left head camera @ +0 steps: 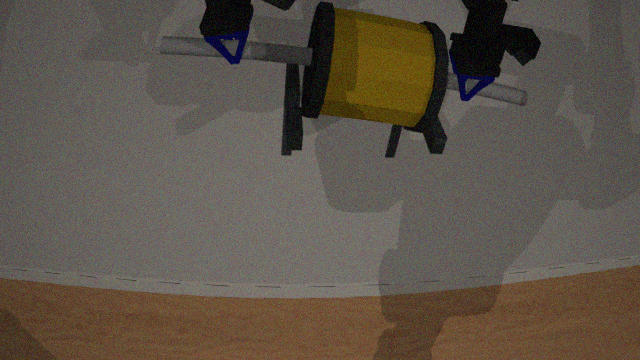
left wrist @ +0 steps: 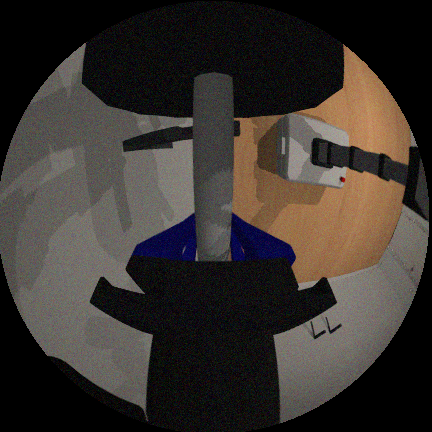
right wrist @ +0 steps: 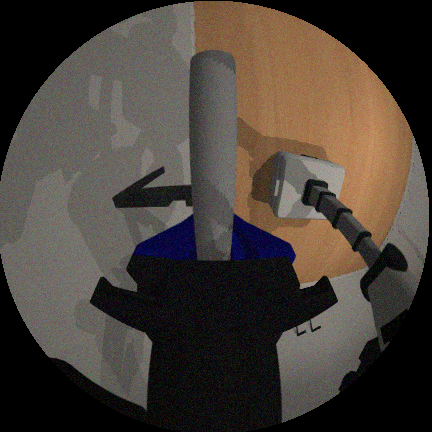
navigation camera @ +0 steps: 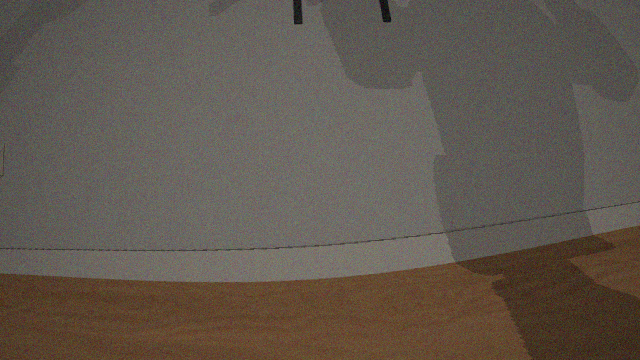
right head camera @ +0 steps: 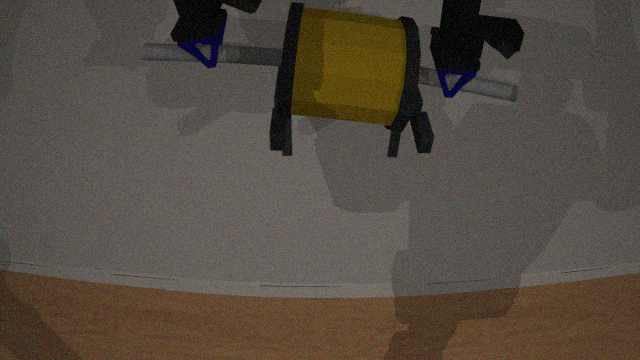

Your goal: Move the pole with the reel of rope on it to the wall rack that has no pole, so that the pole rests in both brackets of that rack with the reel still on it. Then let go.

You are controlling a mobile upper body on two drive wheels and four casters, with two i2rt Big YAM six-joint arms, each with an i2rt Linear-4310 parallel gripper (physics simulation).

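Frame: origin at the left arm's base, x back, y right, z up, level; metres.
Seen in the pictures: left gripper, fingertip midpoint: [left head camera: 236,57] [left wrist: 212,217] [right head camera: 214,61]; right gripper, fingertip midpoint: [left head camera: 462,94] [right wrist: 213,217] [right head camera: 446,91].
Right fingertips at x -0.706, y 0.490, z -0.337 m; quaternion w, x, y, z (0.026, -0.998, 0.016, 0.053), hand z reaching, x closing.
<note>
Offsets run from my right fingertips to a thing's top centre. "*": to the spot under its first point. Level surfaces: height alone.
The grey pole [left head camera: 185,46] [right head camera: 255,55] [left wrist: 213,150] [right wrist: 213,115] slopes slightly down to the right in both head views. The yellow reel of rope @(dx -0.001, dy -0.176, dz +0.141 m) [left head camera: 385,70] [right head camera: 350,65] with black flanges is on its middle. My left gripper [left head camera: 231,50] [right head camera: 204,54] [left wrist: 212,217] is shut on the pole left of the reel. My right gripper [left head camera: 470,86] [right head camera: 452,82] [right wrist: 213,217] is shut on it right of the reel. A dark left bracket [left head camera: 292,110] [right head camera: 280,132] [left wrist: 160,140] and right bracket [left head camera: 436,137] [right head camera: 424,132] [right wrist: 160,195] show behind the reel and pole. Contact with them cannot be told.
The pale wall [left head camera: 150,200] [navigation camera: 200,125] meets the wood floor @(dz -1.073 m) [left head camera: 200,325] [navigation camera: 250,320]. My robot's light base [left wrist: 320,160] [right wrist: 295,195] stands on the floor. Small L-shaped brackets [left wrist: 316,333] [right wrist: 301,332] show farther off. Bracket ends @(* dx -0.219, dy -0.291, dz -0.325 m) [navigation camera: 298,12] show at the navigation view's top.
</note>
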